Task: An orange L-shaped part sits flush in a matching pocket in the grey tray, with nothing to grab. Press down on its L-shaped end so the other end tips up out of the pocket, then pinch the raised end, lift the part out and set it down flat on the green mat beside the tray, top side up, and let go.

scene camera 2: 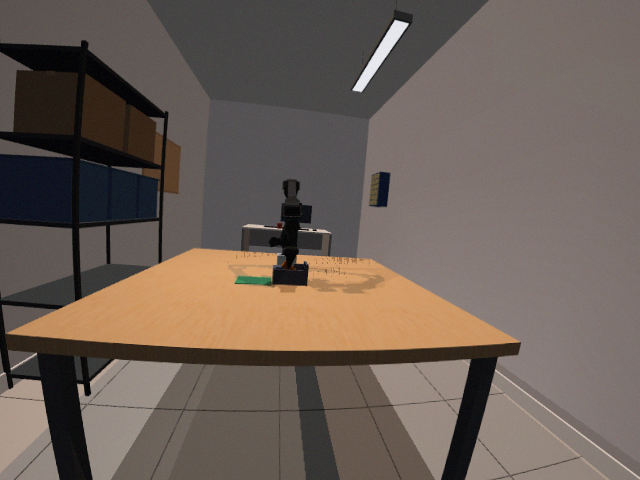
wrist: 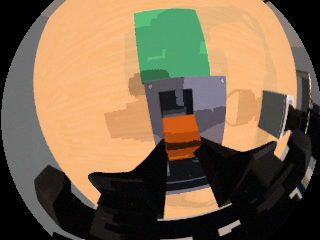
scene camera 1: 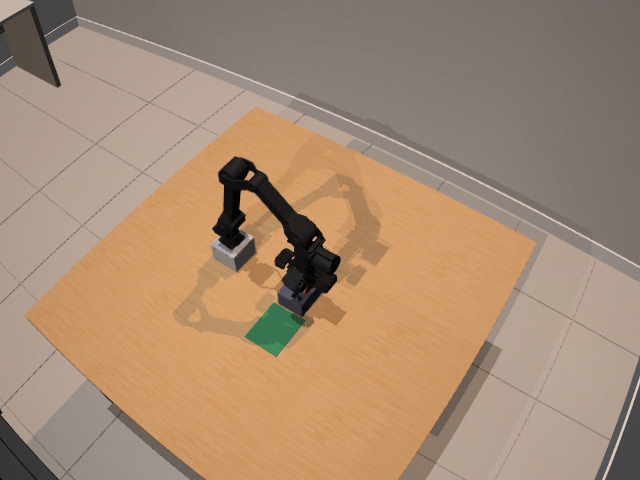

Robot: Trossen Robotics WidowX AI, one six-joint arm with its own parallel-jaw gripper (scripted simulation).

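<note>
An orange L-shaped part and a green mat are visible in the pictures. My gripper is visible there too, and the wrist view also shows it.
</note>
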